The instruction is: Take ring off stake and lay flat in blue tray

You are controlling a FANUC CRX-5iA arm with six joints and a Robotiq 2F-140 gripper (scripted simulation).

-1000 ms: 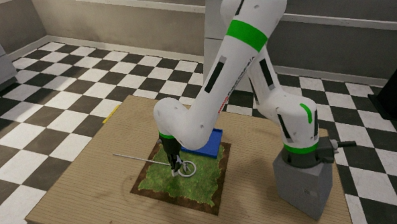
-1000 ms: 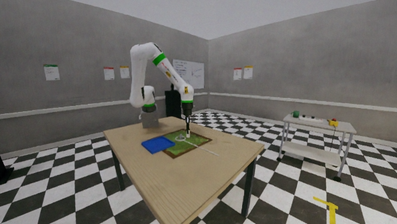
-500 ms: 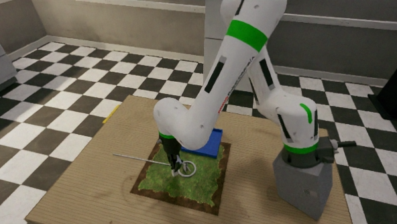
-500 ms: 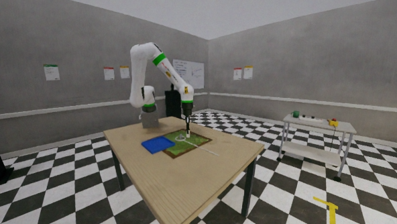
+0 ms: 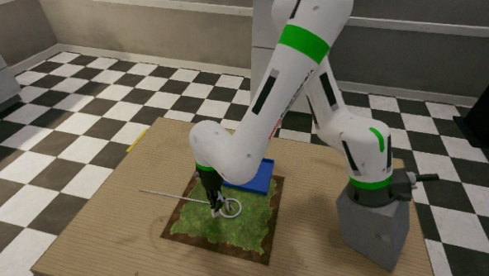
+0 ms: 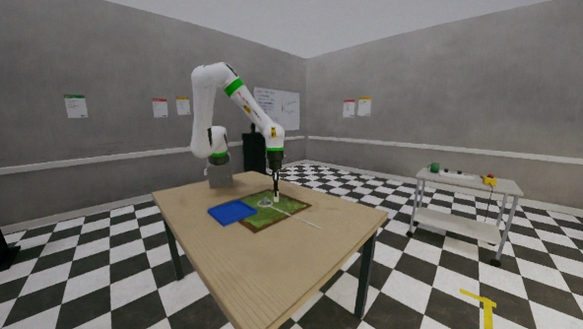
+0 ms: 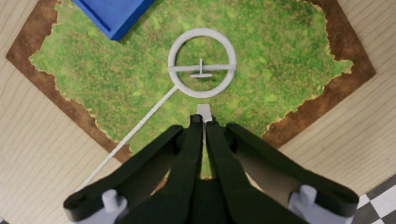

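My gripper is now 40 mm to the left of the white stake, 40 mm past it and 30 mm above it. Also, from my hand: blue tray: 240 mm to the right, 90 mm behind, 40 mm below; then green grass mat: 70 mm to the right, 60 mm below, 40 mm behind.
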